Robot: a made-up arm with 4 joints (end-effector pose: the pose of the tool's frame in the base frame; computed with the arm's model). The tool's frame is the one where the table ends.
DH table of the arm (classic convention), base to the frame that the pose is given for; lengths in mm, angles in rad. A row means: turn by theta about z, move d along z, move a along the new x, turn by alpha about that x. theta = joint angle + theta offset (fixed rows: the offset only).
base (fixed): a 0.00, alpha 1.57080, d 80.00, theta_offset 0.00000
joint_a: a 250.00, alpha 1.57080, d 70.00, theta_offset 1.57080
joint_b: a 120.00, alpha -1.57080, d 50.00, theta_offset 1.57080
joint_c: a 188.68, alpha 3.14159, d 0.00, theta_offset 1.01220
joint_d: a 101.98, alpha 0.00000, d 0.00, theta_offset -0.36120
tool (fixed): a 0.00, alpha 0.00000, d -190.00, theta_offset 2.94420
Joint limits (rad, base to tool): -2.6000..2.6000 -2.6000..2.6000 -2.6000..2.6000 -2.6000..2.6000
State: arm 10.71 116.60 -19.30 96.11
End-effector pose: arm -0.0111 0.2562 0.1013 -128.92 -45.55 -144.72
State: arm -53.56 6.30 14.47 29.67
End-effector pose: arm -0.1018 -0.2702 0.2798 24.88 49.40 23.61
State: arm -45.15 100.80 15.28 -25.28
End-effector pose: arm -0.0391 0.1400 0.3509 153.70 81.52 55.75
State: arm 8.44 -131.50 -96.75 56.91
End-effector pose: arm 0.1763 -0.0178 0.7085 137.59 27.40 -160.66
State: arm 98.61 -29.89 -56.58 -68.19
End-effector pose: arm -0.2276 -0.4318 -0.0118 115.50 -72.46 -144.63
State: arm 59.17 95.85 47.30 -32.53
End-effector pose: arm -0.3392 0.1165 0.0852 93.20 20.50 6.15
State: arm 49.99 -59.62 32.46 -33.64
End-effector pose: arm -0.2681 -0.2517 0.0472 55.64 -54.82 -126.62
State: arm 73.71 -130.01 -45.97 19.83
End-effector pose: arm -0.6576 0.0442 0.2596 -100.60 -11.39 -36.74
